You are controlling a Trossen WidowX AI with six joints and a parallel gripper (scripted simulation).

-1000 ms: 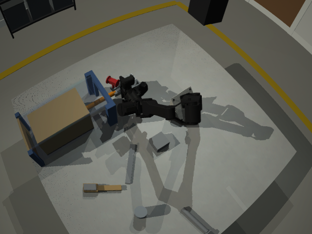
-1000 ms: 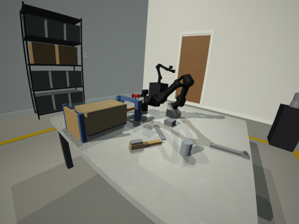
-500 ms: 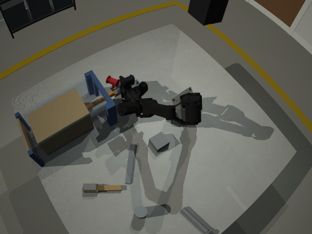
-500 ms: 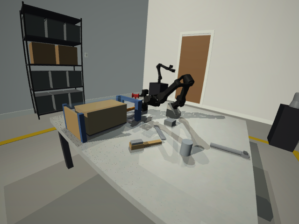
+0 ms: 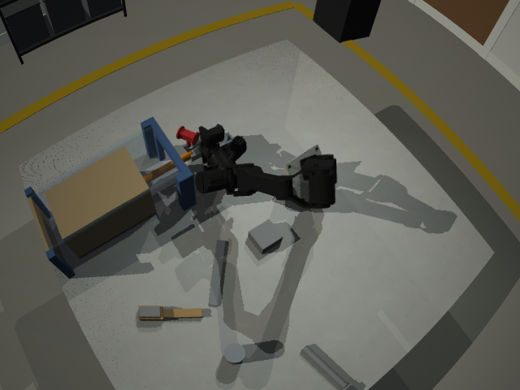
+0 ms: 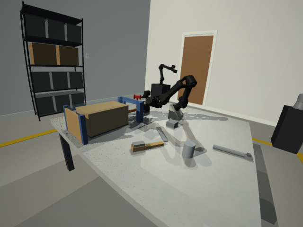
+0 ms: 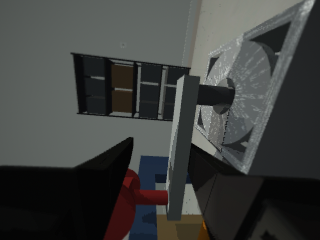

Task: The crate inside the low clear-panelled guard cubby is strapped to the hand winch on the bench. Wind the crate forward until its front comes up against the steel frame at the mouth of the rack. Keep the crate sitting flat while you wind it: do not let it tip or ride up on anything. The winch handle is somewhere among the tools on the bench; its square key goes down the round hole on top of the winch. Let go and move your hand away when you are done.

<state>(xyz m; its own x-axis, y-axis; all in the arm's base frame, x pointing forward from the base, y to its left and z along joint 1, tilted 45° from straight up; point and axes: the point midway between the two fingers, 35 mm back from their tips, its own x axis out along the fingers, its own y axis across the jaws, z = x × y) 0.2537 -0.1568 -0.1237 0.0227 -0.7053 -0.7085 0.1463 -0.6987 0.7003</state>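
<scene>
Now: gripper tip 10 mm to the right of the winch handle, 10 mm short of it and 10 mm above it. Also, from my gripper tip: red knob (50 mm ahead, 20 mm to the left, 20 mm above); then grey winch (110 mm below, 60 mm behind, 10 mm to the right); then blue frame (110 mm ahead, 30 mm below, 10 mm to the left).
</scene>
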